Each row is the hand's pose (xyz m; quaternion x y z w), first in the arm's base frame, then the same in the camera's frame.
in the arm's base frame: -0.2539 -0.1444 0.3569 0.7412 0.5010 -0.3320 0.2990
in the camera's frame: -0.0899 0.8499 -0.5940 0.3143 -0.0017 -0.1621 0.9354
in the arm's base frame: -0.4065 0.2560 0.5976 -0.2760 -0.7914 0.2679 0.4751
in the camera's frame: -0.1334 0.9211 -1.0784 0.5194 0.5090 -0.6145 0.3057
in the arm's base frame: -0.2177 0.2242 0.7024 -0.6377 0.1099 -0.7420 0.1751
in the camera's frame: -0.1106 1.1291 -1.0161 0.1550 0.5885 0.7655 0.2088
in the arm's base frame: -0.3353 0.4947 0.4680 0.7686 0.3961 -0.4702 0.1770
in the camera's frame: 0.1112 0.8978 -1.2142 0.4864 -0.0971 -0.1690 0.8517
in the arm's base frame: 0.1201 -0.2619 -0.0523 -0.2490 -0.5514 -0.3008 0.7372
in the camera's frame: 0.3310 0.8417 -0.2147 -0.4496 -0.8767 0.1687 0.0285
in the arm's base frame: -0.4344 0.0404 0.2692 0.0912 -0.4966 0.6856 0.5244
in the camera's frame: -0.0426 0.6674 -0.7912 -0.5651 -0.0422 0.8216 0.0628
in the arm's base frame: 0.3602 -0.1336 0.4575 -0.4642 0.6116 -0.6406 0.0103
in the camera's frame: 0.1984 1.3695 -0.4089 -0.0424 -0.1430 -0.9883 0.0331
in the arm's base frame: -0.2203 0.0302 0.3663 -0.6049 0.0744 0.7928 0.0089
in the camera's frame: 0.0104 0.8898 -0.7356 0.7153 -0.5155 -0.1245 0.4551
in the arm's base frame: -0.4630 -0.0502 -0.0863 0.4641 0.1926 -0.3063 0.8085
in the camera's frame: 0.1282 0.4012 -0.6031 -0.1692 -0.4183 -0.0105 0.8924
